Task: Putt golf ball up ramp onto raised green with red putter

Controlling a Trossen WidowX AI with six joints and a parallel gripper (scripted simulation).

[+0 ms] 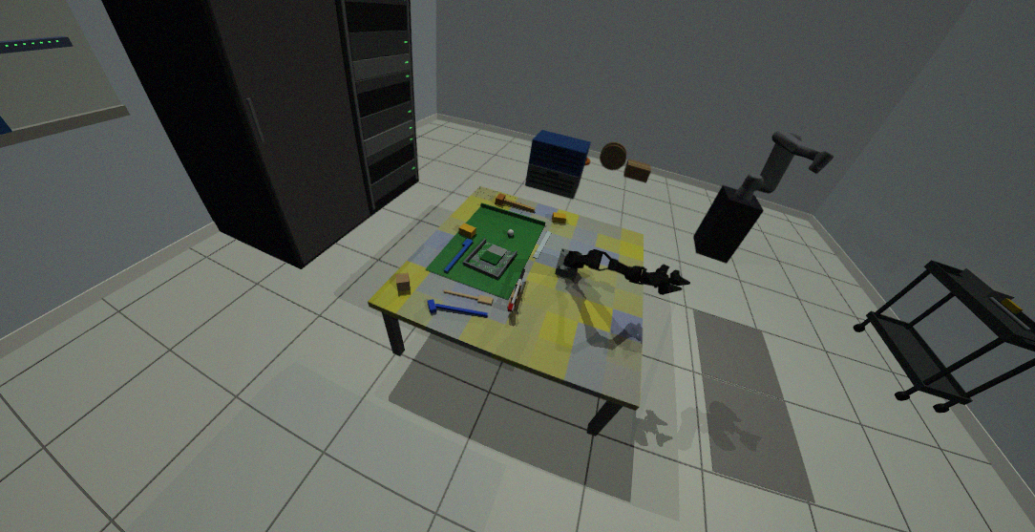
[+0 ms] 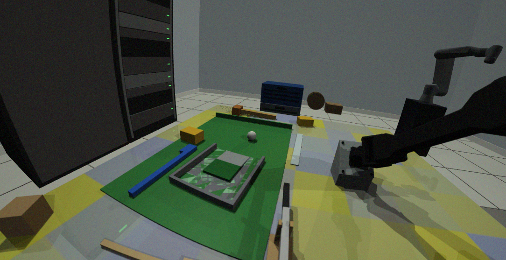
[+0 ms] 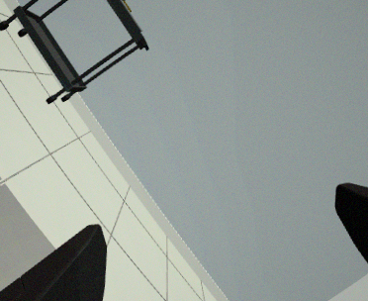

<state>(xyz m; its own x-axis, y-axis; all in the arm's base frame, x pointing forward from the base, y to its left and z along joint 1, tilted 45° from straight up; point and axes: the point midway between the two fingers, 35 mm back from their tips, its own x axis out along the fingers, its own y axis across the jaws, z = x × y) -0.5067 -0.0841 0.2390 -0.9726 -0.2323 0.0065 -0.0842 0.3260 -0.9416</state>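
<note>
My gripper tip is 760 mm short of the red putter, 220 mm to the right of it and 200 mm above it. The rest, counted from my gripper tip: tan block 1290 mm ahead, 420 mm to the left, 230 mm below; then white golf ball 980 mm ahead, 240 mm to the right, 240 mm below.
</note>
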